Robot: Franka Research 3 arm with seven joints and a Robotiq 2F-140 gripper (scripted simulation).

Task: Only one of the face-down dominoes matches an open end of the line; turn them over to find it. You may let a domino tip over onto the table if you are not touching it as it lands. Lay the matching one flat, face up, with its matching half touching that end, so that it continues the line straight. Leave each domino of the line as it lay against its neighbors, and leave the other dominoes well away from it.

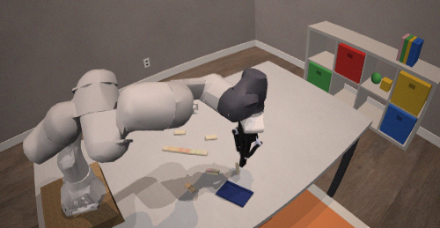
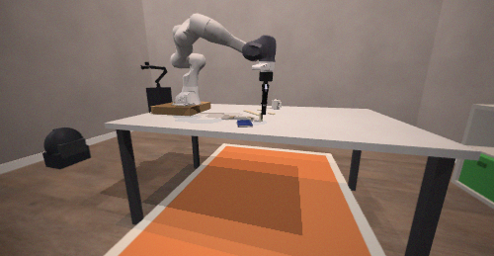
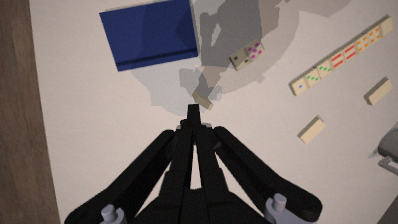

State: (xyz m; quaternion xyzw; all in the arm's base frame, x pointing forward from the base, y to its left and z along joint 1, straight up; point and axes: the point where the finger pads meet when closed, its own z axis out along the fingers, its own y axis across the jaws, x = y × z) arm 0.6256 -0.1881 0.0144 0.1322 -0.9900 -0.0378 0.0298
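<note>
Now: the blue book 100 mm behind my hand, 80 mm to the right of it and 70 mm below it. From my hand the other things lie so: cream domino (10 mm ahead, 260 mm to the left, 70 mm below); white mug (10 mm ahead, 510 mm to the left, 50 mm below).
</note>
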